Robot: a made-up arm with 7 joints. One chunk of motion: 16 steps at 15 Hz.
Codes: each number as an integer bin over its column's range. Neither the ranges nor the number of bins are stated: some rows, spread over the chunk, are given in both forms.
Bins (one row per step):
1: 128 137 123 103 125 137
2: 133 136 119 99 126 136
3: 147 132 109 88 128 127
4: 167 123 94 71 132 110
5: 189 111 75 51 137 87
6: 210 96 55 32 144 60
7: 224 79 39 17 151 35
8: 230 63 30 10 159 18
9: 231 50 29 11 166 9
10: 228 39 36 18 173 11
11: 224 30 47 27 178 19
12: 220 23 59 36 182 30
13: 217 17 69 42 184 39
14: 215 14 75 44 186 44
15: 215 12 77 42 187 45
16: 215 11 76 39 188 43
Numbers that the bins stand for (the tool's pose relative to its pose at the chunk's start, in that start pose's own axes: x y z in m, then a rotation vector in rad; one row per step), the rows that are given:
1: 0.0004 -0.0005 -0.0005 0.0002 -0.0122 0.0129
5: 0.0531 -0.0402 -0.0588 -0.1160 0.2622 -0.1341
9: 0.0893 -0.1335 -0.1147 -0.2054 0.9252 -0.3635
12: 0.0798 -0.1748 -0.0783 -0.1495 1.2910 -0.3018
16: 0.0755 -0.1932 -0.0576 -0.1428 1.4282 -0.2635
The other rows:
2: 0.0047 -0.0020 -0.0053 -0.0087 0.0107 0.0100
3: 0.0168 -0.0081 -0.0175 -0.0333 0.0564 -0.0165
4: 0.0341 -0.0219 -0.0357 -0.0713 0.1479 -0.0665
6: 0.0712 -0.0632 -0.0831 -0.1585 0.4222 -0.2135
7: 0.0833 -0.0892 -0.1026 -0.1920 0.5823 -0.2871
8: 0.0884 -0.1136 -0.1135 -0.2076 0.7652 -0.3371
10: 0.0867 -0.1504 -0.1062 -0.1898 1.0853 -0.3576
11: 0.0833 -0.1641 -0.0929 -0.1696 1.1996 -0.3341
13: 0.0772 -0.1840 -0.0661 -0.1361 1.3367 -0.2753
14: 0.0755 -0.1886 -0.0588 -0.1316 1.3825 -0.2606
15: 0.0755 -0.1916 -0.0564 -0.1361 1.4053 -0.2576

